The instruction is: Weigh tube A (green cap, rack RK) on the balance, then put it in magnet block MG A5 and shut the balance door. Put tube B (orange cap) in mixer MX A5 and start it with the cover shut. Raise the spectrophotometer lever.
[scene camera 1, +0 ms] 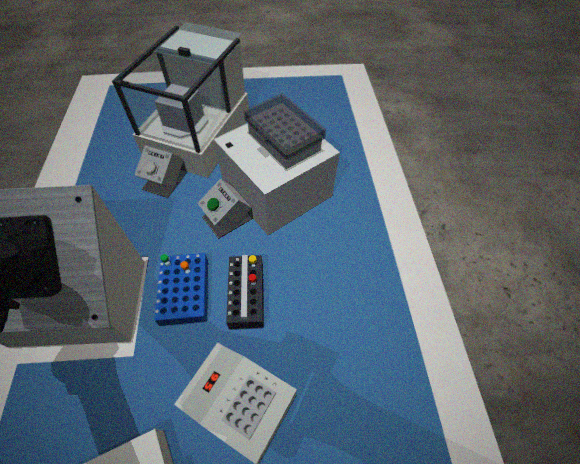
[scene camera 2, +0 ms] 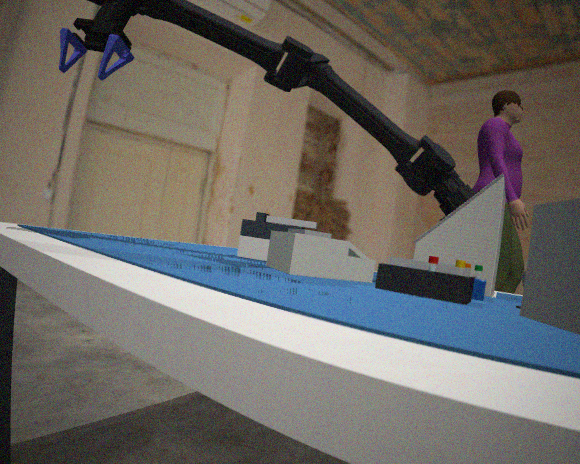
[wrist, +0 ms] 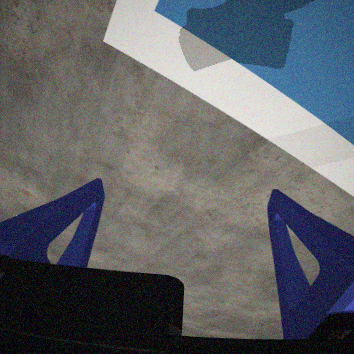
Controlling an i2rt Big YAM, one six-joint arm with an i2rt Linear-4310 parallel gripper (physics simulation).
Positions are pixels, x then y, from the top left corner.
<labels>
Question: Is my gripper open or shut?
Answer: Open.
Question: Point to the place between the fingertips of my gripper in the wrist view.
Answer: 185, 192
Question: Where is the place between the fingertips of my gripper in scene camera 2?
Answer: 80, 74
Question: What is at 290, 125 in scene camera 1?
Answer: A dark cover.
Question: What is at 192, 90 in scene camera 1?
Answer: A balance.
</labels>
